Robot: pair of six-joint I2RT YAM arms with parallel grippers.
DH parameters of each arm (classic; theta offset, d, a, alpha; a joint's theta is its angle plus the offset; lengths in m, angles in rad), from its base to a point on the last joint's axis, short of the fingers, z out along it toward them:
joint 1: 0 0.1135 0.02 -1.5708
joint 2: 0 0 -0.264 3.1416
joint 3: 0.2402 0 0.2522 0
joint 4: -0.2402 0 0.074 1.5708
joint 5: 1.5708 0 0 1.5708
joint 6: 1.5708 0.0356 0 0
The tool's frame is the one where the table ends.
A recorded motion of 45 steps. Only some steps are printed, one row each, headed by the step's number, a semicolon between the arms.
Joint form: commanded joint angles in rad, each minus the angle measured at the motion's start. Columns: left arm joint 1, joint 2, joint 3, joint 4, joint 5, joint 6; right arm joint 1, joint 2, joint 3, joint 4, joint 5, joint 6.
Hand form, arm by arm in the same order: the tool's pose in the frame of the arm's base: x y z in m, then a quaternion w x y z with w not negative. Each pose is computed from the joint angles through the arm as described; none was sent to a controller.
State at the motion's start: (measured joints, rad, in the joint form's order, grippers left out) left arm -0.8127 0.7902 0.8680 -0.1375 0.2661 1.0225; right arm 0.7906 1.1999 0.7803 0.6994 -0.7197 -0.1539
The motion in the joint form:
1: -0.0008 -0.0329 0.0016 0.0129 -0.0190 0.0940; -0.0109 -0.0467 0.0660 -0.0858 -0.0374 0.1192
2: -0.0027 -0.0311 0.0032 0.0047 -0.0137 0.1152; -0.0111 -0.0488 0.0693 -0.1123 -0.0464 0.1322
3: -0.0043 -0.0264 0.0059 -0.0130 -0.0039 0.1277; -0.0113 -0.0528 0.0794 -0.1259 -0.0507 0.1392
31: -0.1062 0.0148 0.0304 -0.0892 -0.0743 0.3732; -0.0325 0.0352 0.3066 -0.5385 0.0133 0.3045
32: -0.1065 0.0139 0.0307 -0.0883 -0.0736 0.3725; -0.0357 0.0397 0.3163 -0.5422 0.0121 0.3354
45: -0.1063 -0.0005 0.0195 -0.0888 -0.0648 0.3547; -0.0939 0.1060 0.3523 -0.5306 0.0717 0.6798
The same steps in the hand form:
1: 0.1128 -0.1320 0.3806 0.70263 0.62970 0.33082 0.01858; 0.1676 0.2000 0.3682 0.61882 -0.49121 0.38599 0.47622
2: 0.1126 -0.1325 0.3800 0.69962 0.63653 0.32381 0.02263; 0.1674 0.2002 0.3672 0.60701 -0.49227 0.39516 0.48275
3: 0.1127 -0.1336 0.3783 0.69286 0.64545 0.32077 0.02090; 0.1667 0.1996 0.3704 0.60448 -0.49211 0.39568 0.48566
31: 0.1058 -0.1498 0.3719 0.65390 0.71137 0.24329 0.08475; 0.1912 0.2129 0.3872 0.49326 -0.43204 0.55543 0.51140
32: 0.1056 -0.1497 0.3723 0.65473 0.71079 0.24286 0.08441; 0.1926 0.2130 0.3891 0.48635 -0.42288 0.56193 0.51852
45: 0.1036 -0.1475 0.3707 0.65688 0.70870 0.24603 0.07569; 0.2201 0.2121 0.3847 0.41820 -0.28109 0.65022 0.56861

